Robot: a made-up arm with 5 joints.
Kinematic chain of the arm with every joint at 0, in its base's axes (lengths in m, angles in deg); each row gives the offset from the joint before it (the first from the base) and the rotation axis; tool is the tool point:
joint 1: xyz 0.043 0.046 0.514 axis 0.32 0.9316 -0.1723
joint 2: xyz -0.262 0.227 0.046 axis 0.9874 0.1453 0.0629
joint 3: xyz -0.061 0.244 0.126 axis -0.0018 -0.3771 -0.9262
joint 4: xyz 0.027 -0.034 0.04 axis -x
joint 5: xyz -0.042 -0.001 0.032 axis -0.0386 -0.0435 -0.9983
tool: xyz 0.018 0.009 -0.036
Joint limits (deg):
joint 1: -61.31..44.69
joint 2: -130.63..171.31
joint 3: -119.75..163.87
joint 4: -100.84..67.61
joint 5: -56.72..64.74
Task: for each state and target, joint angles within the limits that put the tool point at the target. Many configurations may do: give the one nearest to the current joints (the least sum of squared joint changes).
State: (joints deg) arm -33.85 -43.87 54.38 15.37 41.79
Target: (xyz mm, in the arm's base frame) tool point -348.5 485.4 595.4
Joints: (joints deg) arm -13.11 -4.25 28.05 13.31 42.95
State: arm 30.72 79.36 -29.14 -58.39 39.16
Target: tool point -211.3 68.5 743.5
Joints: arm 0.72 101.28 -0.32 -60.41 28.24
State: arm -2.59 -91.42 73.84 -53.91 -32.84
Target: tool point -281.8 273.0 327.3
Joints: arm 12.41 -127.39 64.95 -44.08 -26.68
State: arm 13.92 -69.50 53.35 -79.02 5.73
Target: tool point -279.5 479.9 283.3
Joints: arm -10.66 -72.17 70.00 -88.15 -3.93
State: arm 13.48 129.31 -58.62 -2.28 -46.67
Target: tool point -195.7 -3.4 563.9
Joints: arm -12.89 136.25 -58.82 21.69 -50.26
